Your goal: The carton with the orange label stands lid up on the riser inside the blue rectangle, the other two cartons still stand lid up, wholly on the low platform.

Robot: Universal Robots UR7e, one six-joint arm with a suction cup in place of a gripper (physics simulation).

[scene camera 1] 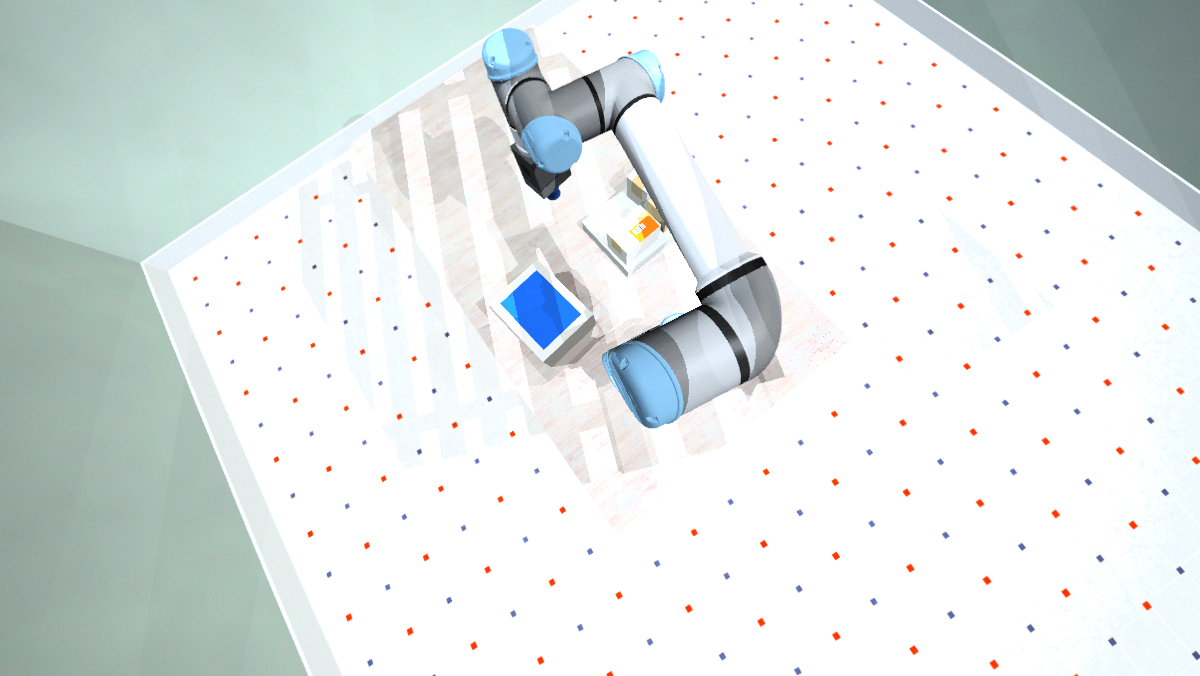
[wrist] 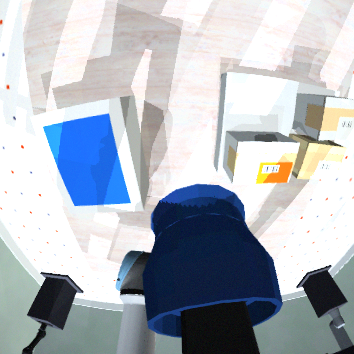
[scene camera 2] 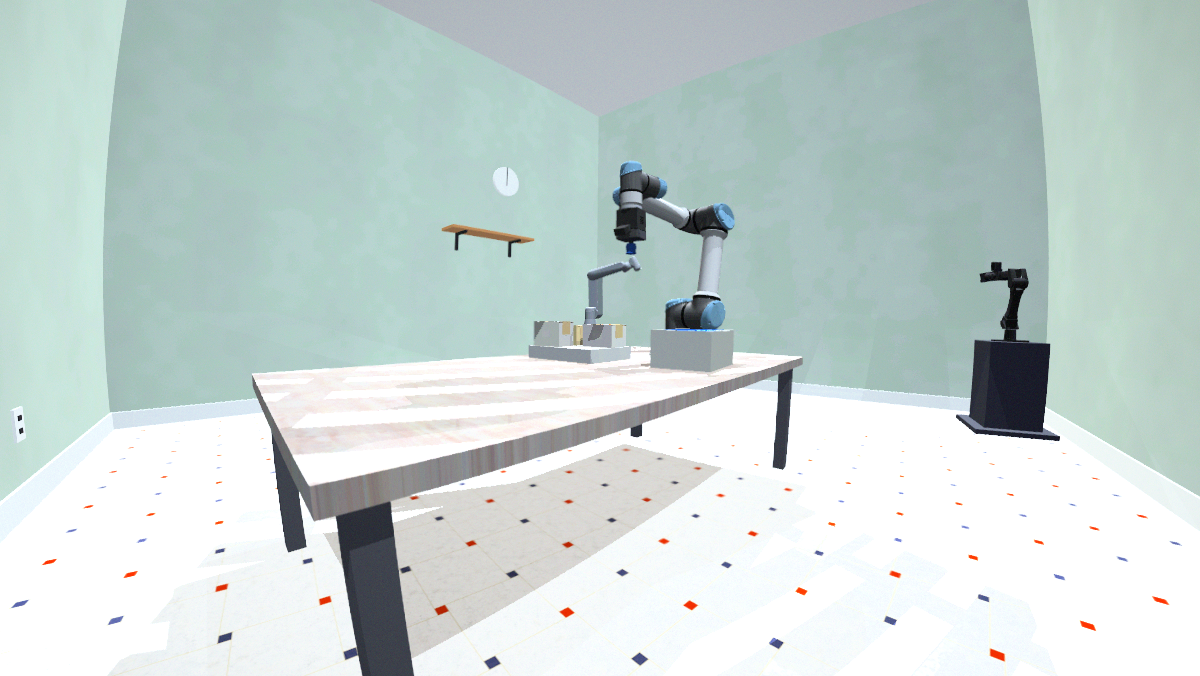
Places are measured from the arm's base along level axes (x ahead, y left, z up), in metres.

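Where they show: end effector, tool point: (scene camera 1: 553,193) (wrist: 198,224) (scene camera 2: 631,253).
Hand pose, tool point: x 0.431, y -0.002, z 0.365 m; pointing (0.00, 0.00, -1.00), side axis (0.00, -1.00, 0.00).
Things, the pixels of their top centre, and the offset from my tool point. Level surfaces: height alone.
- carton with the orange label, middle of its top: (wrist: 266,163) (scene camera 1: 633,228) (scene camera 2: 604,324) 0.103 m back, 0.171 m right, 0.242 m down
- low platform, middle of its top: (wrist: 282,130) (scene camera 1: 641,217) (scene camera 2: 579,345) 0.059 m back, 0.258 m right, 0.327 m down
- grey-white carton, middle of its top: (wrist: 344,119) (scene camera 1: 651,171) (scene camera 2: 553,321) 0.011 m back, 0.348 m right, 0.233 m down
- tan carton, middle of its top: (wrist: 323,162) (scene camera 2: 572,325) 0.118 m back, 0.335 m right, 0.250 m down
- riser, middle of its top: (wrist: 86,166) (scene camera 1: 540,308) (scene camera 2: 694,329) 0.077 m back, 0.200 m left, 0.255 m down
- blue rectangle, middle of its top: (wrist: 86,166) (scene camera 1: 540,308) 0.077 m back, 0.200 m left, 0.255 m down
- table, its level: 0.375 m down
My suction gripper (scene camera 1: 553,193) (scene camera 2: 630,249) (wrist: 197,200) is off and holds nothing, high above the table. The carton with the orange label (scene camera 1: 642,229) (wrist: 250,152) stands lid up on the low platform (scene camera 1: 601,224) (scene camera 2: 572,353) (wrist: 257,97), at its near side in the wrist view. A grey-white carton (wrist: 337,117) and a tan carton (wrist: 317,155) stand beside it on the right; the arm partly covers them in scene camera 1. The riser (scene camera 1: 577,340) (scene camera 2: 678,350) (wrist: 132,150) has a blue rectangle (scene camera 1: 539,309) (wrist: 90,160) on top, with no carton on it.
The table (scene camera 2: 419,403) carries the platform and riser, with a gap between them. The arm's upper links pass over the platform's side in scene camera 1. A black robot on a dark pedestal (scene camera 2: 1010,384), a wall shelf (scene camera 2: 487,234) and a clock (scene camera 2: 505,181) are farther off.
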